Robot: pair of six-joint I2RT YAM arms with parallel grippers.
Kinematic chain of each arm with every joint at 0, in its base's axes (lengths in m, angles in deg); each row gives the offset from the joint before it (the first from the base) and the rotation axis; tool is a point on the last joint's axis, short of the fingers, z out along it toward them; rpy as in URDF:
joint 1: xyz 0 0 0.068 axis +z
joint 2: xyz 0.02 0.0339 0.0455 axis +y
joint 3: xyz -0.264 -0.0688 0 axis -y
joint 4: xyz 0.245 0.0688 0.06 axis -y
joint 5: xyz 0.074 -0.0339 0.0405 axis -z
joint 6: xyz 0.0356 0 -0.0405 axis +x
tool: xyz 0 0 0 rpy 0 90 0
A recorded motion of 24 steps. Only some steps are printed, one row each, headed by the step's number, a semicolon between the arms.
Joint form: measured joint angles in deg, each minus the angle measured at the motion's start. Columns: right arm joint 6, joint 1, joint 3, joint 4, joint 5, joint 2; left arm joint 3, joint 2, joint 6, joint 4, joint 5, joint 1.
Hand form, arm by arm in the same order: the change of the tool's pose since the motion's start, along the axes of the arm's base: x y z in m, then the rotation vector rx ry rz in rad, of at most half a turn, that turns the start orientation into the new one. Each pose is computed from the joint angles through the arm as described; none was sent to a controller.
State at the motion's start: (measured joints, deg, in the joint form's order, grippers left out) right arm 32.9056 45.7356 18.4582 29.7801 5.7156 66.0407; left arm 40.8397 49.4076 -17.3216 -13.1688 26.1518 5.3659
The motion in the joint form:
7: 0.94 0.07 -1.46 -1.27 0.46 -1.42; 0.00 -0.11 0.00 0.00 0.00 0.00
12: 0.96 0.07 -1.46 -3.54 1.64 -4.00; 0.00 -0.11 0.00 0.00 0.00 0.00
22: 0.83 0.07 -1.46 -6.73 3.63 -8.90; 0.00 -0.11 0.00 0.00 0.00 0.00
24: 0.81 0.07 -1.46 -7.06 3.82 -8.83; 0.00 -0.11 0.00 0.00 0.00 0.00
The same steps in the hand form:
7: -0.0048 -0.0049 -0.0052 -0.0061 0.0240 -0.0116; -0.0004 0.0000 0.0003 0.0002 -0.0019 0.0000
12: -0.0073 -0.0086 -0.0004 -0.0064 0.0157 -0.0312; -0.0004 0.0000 0.0003 0.0002 -0.0019 0.0000
22: -0.0122 -0.0153 0.0102 0.0065 -0.0138 -0.0635; -0.0004 0.0000 0.0003 0.0002 -0.0019 0.0000
24: -0.0122 -0.0155 0.0094 0.0004 -0.0100 -0.0666; -0.0004 0.0000 0.0003 0.0002 -0.0019 0.0000

